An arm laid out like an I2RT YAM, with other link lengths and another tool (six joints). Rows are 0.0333 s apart.
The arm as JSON. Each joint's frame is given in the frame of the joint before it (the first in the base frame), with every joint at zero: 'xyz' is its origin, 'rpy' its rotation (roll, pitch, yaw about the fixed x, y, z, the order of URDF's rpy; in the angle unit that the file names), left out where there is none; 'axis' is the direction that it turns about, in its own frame. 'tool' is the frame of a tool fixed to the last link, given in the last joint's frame.
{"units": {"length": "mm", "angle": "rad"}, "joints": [
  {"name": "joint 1", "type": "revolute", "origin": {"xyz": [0.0, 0.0, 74.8]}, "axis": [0.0, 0.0, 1.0]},
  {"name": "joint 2", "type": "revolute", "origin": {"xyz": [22.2, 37.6, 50.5], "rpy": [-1.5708, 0.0, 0.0]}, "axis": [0.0, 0.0, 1.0]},
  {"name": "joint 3", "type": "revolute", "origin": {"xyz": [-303.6, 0.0, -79.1], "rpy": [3.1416, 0.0, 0.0]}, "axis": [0.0, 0.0, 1.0]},
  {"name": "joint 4", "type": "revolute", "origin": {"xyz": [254.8, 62.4, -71.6]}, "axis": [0.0, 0.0, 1.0]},
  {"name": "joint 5", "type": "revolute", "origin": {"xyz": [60.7, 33.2, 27.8], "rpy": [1.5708, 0.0, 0.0]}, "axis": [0.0, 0.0, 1.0]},
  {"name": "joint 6", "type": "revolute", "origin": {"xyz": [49.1, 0.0, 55.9], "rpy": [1.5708, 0.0, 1.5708]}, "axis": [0.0, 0.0, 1.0]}
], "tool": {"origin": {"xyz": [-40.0, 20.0, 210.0], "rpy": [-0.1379, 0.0, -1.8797]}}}
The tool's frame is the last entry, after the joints.
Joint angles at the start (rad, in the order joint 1, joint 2, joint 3, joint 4, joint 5, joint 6):
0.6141 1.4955 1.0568 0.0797 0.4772 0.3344
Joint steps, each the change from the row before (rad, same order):
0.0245 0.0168 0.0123 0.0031 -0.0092 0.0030
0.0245 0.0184 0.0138 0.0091 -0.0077 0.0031
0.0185 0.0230 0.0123 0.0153 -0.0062 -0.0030
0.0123 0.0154 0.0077 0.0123 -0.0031 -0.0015
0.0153 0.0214 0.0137 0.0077 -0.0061 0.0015
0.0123 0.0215 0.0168 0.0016 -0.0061 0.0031
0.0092 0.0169 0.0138 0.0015 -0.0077 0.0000
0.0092 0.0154 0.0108 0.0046 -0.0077 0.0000
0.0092 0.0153 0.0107 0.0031 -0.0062 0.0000
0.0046 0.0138 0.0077 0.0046 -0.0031 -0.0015
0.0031 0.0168 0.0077 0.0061 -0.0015 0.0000
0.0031 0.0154 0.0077 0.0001 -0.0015 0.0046
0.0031 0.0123 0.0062 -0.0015 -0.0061 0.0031
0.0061 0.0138 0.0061 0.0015 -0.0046 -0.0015
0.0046 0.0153 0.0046 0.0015 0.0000 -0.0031
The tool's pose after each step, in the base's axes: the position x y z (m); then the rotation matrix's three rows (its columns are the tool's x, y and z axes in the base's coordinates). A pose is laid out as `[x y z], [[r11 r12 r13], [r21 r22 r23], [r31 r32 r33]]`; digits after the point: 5 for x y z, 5 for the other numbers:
[0.48094 0.26364 0.23897], [[0.28854 0.05399 0.95595], [0.18253 -0.98320 0.00044], [0.93991 0.17436 -0.29354]]
[0.47830 0.28092 0.23925], [[0.28151 0.08395 0.95588], [0.18397 -0.98241 0.03210], [0.94176 0.16682 -0.29201]]
[0.47778 0.29557 0.23773], [[0.27416 0.10827 0.95557], [0.18934 -0.98027 0.05674], [0.94286 0.16537 -0.28925]]
[0.47748 0.30524 0.23697], [[0.26818 0.12310 0.95547], [0.19138 -0.97884 0.07239], [0.94417 0.16345 -0.28606]]
[0.47666 0.31790 0.23486], [[0.26578 0.14349 0.95329], [0.19407 -0.97658 0.09288], [0.94430 0.16032 -0.28740]]
[0.47640 0.32906 0.23256], [[0.26663 0.16085 0.95028], [0.19635 -0.97436 0.10983], [0.94358 0.15731 -0.29138]]
[0.47594 0.33837 0.23087], [[0.26616 0.17730 0.94748], [0.19987 -0.97173 0.12569], [0.94298 0.15592 -0.29407]]
[0.47507 0.34745 0.22922], [[0.26453 0.19352 0.94476], [0.20237 -0.96899 0.14182], [0.94290 0.15368 -0.29549]]
[0.47408 0.35603 0.22710], [[0.26387 0.20844 0.94177], [0.20582 -0.96605 0.15615], [0.94234 0.15263 -0.29782]]
[0.47462 0.36133 0.22459], [[0.26353 0.21636 0.94007], [0.20942 -0.96411 0.16318], [0.94164 0.15387 -0.29938]]
[0.47624 0.36592 0.22083], [[0.26497 0.22109 0.93857], [0.21219 -0.96287 0.16691], [0.94062 0.15493 -0.30205]]
[0.47716 0.36990 0.21627], [[0.27115 0.22512 0.93584], [0.21367 -0.96209 0.16952], [0.93852 0.15400 -0.30897]]
[0.47680 0.37432 0.21204], [[0.27694 0.23380 0.93201], [0.21662 -0.96017 0.17649], [0.93615 0.15302 -0.31655]]
[0.47580 0.38009 0.20753], [[0.27938 0.24503 0.92839], [0.22378 -0.95688 0.18521], [0.93374 0.15601 -0.32216]]
[0.47576 0.38393 0.20133], [[0.28331 0.25134 0.92550], [0.23390 -0.95401 0.18748], [0.93007 0.16336 -0.32908]]

